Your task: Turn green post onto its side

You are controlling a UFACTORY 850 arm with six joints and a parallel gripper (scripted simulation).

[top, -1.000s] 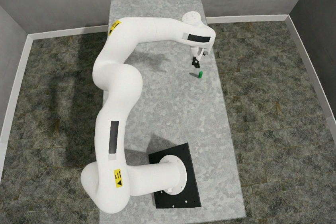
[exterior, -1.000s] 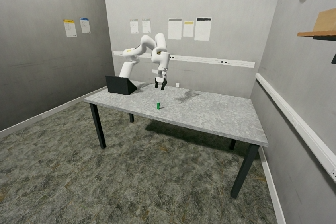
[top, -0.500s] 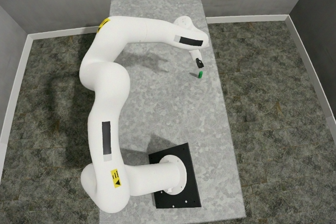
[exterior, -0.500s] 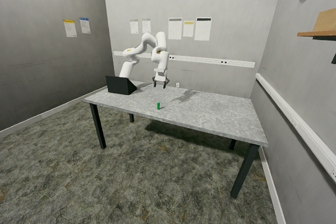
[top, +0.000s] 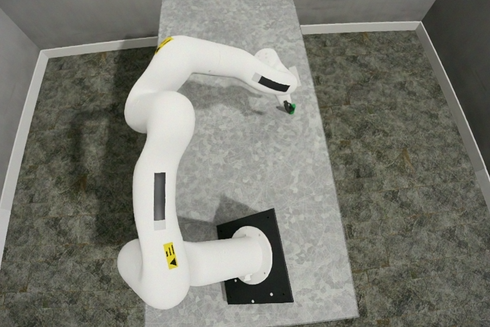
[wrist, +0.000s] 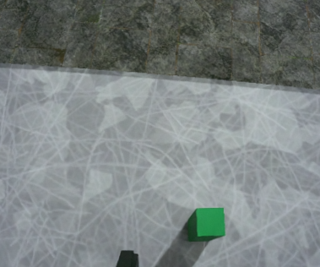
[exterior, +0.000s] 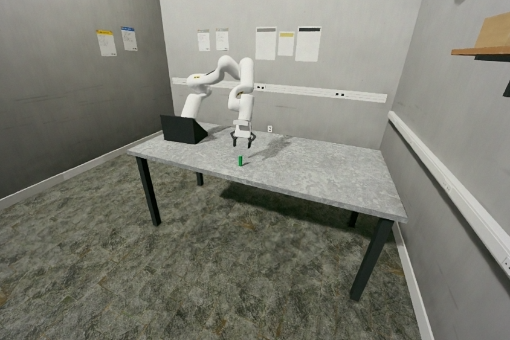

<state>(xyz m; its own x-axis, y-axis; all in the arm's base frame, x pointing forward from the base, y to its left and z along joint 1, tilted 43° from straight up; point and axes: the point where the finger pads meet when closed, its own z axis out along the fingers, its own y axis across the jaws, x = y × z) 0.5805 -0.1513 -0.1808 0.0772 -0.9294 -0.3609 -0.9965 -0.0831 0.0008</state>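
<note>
Now: the green post 90 mm below my hand and 30 mm to the right of it.
</note>
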